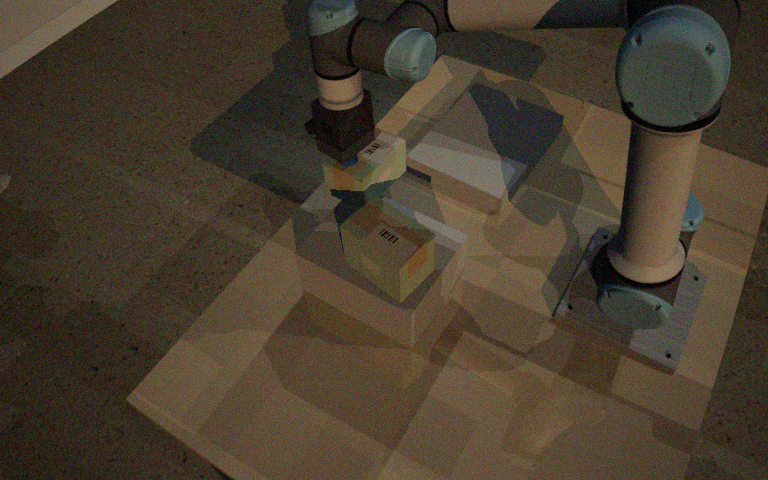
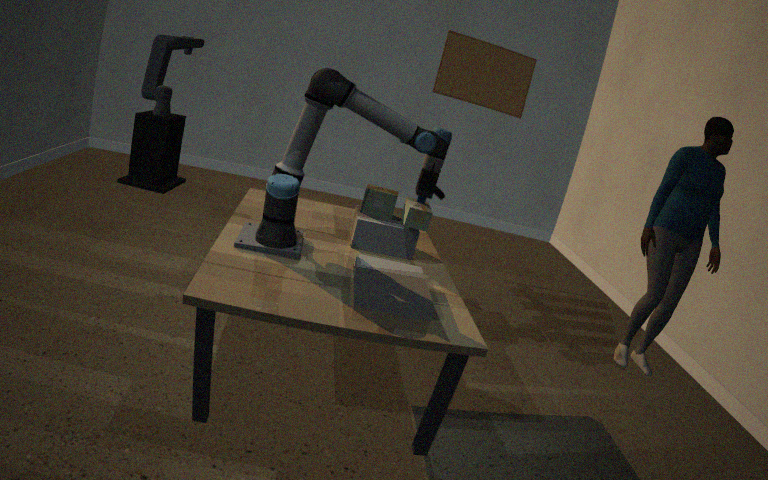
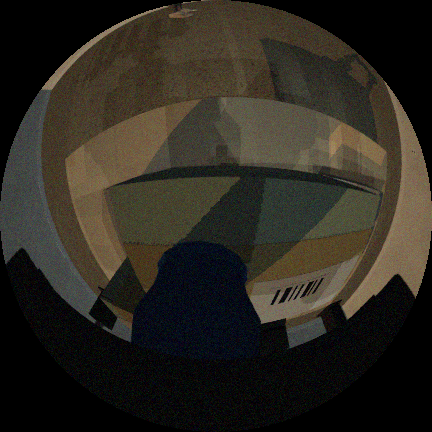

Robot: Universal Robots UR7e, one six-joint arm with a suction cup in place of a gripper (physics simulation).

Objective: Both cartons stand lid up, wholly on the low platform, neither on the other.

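Pixels of known places: end effector, tool point: (image 1: pixel 349 165) (image 2: pixel 419 205) (image 3: pixel 203 258); arm's base, origin of the base link: (image 2: pixel 275 240).
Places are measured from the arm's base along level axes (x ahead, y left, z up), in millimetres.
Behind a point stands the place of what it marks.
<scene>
One green-yellow carton (image 1: pixel 385 169) {x 442, y 200, z 182 mm} (image 2: pixel 417 217) {x 486, y 137, z 171 mm} (image 3: pixel 300 210) hangs from my suction cup (image 1: pixel 352 161) (image 2: pixel 421 199) (image 3: pixel 202 255), roughly level, with its barcode label facing up. It is beside or over the far corner of the taller grey block; which one, I cannot tell. The other carton (image 1: pixel 370 263) {x 343, y 365, z 153 mm} (image 2: pixel 379 202) {x 339, y 277, z 156 mm} stands on that block, label up. The low platform (image 1: pixel 464 161) {x 423, y -42, z 25 mm} (image 2: pixel 390 285) {x 421, y -207, z 25 mm}, a flat grey slab partly in shadow, lies on the table apart from both cartons. The held carton's underside is hidden.
The taller grey block (image 1: pixel 356 297) {x 364, y 387, z 59 mm} (image 2: pixel 382 238) {x 383, y 189, z 41 mm} stands on the wooden table (image 1: pixel 226 367) {x 493, y 614, z -23 mm} (image 2: pixel 237 283) {x -33, y -360, z -23 mm}, near the low platform. My arm's base plate (image 1: pixel 688 316) {x -131, y 14, z -7 mm} (image 2: pixel 243 245) {x -95, y -97, z -10 mm} is on the table too. A person (image 2: pixel 690 186) and another robot on a black pedestal (image 2: pixel 155 150) are away from the table.
</scene>
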